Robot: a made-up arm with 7 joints.
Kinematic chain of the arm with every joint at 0, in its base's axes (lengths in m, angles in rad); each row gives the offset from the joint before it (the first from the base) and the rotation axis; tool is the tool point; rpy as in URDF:
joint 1: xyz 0 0 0.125 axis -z
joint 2: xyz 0 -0.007 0.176 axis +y
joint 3: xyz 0 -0.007 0.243 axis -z
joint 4: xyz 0 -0.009 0.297 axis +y
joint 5: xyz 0 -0.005 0.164 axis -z
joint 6: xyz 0 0 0.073 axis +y
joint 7: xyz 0 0 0.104 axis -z
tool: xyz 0 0 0 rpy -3.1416 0 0
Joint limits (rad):
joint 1: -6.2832..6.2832
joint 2: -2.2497..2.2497
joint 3: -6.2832..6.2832
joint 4: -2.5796..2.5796
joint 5: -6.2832..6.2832
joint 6: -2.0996..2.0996
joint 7: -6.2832..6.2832
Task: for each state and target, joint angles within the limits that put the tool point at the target. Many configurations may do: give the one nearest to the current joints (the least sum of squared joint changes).
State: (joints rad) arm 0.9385 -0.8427 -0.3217 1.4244 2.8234 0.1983 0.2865
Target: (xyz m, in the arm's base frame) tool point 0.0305 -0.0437 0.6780
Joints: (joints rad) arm 0.9885 -0.5370 -0.1175 2.3532 2.8305 -0.0428 0.2865
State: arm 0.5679 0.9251 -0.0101 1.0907 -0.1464 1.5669 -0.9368
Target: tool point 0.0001 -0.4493 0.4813
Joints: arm 1.3281 0.7294 0.3603 1.6197 0.0151 1.6349 -0.9368
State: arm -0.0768 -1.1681 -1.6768 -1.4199 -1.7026 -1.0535 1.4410
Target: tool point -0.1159 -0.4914 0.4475
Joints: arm -0.7002 -1.3682 -1.4465 -1.9545 -1.5528 -0.9256 1.4410
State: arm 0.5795 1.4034 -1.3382 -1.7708 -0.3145 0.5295 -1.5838
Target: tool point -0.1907 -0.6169 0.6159
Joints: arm 1.3511 1.1773 -1.3313 -1.4199 -0.2940 0.5241 -1.5838
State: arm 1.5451 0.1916 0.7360 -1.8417 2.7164 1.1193 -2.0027
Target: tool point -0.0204 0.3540 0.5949
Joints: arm 1.3250 -0.2997 0.5388 -1.8488 2.6514 1.0842 -2.0027
